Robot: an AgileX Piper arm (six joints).
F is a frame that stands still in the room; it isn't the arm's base.
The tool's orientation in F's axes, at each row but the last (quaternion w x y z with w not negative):
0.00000 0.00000 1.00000 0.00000
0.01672 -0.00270 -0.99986 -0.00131
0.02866 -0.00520 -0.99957 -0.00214
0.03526 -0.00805 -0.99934 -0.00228
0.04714 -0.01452 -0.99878 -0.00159
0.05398 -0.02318 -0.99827 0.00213
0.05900 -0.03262 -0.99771 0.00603
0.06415 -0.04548 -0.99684 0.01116
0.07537 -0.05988 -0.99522 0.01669
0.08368 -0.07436 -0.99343 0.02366
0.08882 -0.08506 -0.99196 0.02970
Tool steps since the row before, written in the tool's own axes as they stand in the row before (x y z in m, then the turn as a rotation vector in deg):
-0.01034 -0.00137 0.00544 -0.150 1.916 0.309
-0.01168 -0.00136 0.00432 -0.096 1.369 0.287
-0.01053 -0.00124 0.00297 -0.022 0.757 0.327
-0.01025 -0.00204 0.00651 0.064 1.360 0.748
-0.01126 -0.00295 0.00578 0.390 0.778 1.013
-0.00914 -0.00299 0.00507 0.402 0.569 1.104
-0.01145 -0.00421 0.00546 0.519 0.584 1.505
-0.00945 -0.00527 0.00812 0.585 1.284 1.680
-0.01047 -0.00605 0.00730 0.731 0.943 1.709
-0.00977 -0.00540 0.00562 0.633 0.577 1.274
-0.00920 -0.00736 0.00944 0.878 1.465 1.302
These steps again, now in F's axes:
0.01034 -0.00137 -0.00544 0.150 1.916 -0.309
0.01152 -0.00141 -0.00471 0.094 1.369 -0.287
0.01033 -0.00133 -0.00357 0.011 0.758 -0.325
0.00973 -0.00217 -0.00722 -0.094 1.365 -0.736
0.01058 -0.00325 -0.00682 -0.461 0.794 -0.970
0.00839 -0.00342 -0.00600 -0.492 0.585 -1.058
0.01043 -0.00500 -0.00670 -0.654 0.605 -1.443
0.00782 -0.00625 -0.00910 -0.680 1.305 -1.628
0.00846 -0.00745 -0.00851 -0.867 0.983 -1.620
0.00779 -0.00701 -0.00680 -0.750 0.622 -1.186
0.00601 -0.00926 -0.01030 -0.848 1.537 -1.237

